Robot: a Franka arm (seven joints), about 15 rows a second.
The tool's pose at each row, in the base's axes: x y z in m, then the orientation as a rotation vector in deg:
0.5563 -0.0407 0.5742 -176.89 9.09 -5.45
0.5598 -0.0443 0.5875 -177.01 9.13 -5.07
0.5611 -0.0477 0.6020 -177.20 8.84 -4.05
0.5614 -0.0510 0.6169 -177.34 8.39 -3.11
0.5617 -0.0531 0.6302 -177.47 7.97 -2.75
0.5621 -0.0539 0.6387 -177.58 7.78 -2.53
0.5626 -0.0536 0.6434 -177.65 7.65 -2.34
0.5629 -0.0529 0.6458 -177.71 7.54 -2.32
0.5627 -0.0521 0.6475 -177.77 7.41 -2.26
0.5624 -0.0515 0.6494 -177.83 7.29 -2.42
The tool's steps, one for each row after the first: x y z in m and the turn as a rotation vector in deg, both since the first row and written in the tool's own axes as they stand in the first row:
0.0046 0.0025 -0.0132 -0.12 -0.24 0.02
0.0071 0.0050 -0.0277 -0.30 -0.90 -0.16
0.0086 0.0075 -0.0427 -0.42 -1.51 -0.44
0.0099 0.0089 -0.0560 -0.53 -1.74 -0.71
0.0109 0.0092 -0.0645 -0.63 -1.88 -0.84
0.0117 0.0086 -0.0692 -0.70 -2.01 -0.92
0.0120 0.0077 -0.0715 -0.75 -2.02 -0.99
0.0119 0.0069 -0.0732 -0.80 -2.06 -1.08
0.0116 0.0062 -0.0751 -0.85 -1.95 -1.16

